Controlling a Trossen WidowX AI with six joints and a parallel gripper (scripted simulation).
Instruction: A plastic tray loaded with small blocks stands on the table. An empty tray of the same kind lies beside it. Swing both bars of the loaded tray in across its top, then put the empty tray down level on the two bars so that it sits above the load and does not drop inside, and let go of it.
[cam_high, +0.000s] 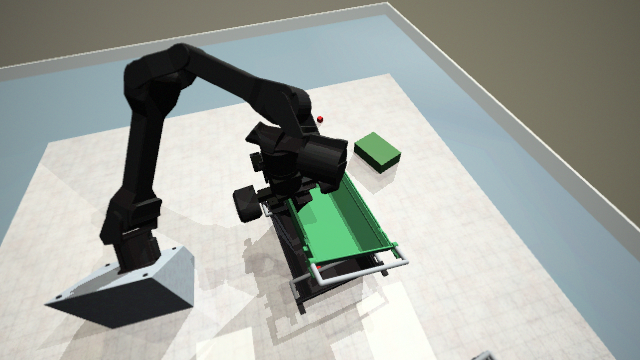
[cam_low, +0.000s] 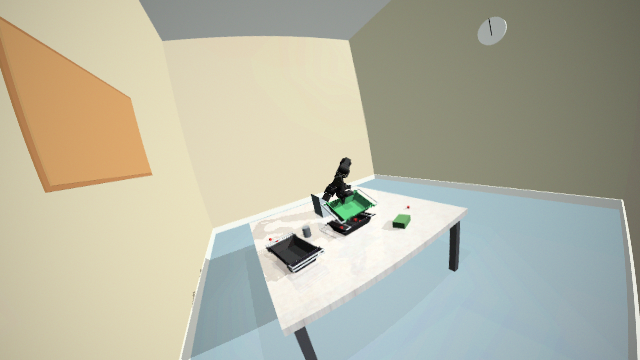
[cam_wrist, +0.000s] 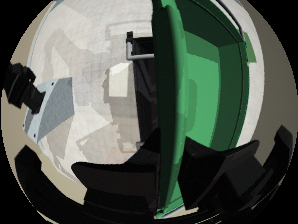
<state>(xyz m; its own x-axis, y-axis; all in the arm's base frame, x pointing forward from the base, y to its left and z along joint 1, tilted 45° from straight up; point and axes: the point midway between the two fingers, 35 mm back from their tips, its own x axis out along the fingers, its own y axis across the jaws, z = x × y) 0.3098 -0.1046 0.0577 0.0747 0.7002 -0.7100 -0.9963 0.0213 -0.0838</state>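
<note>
Now: the green tray 80 mm ahead of my gripper tip. Round my gripper tip: small red marker: 220 mm ahead, 440 mm to the left, 160 mm below; grey cylinder: 100 mm behind, 280 mm to the right, 130 mm below; dark green block: 320 mm ahead, 210 mm to the left, 150 mm below.
</note>
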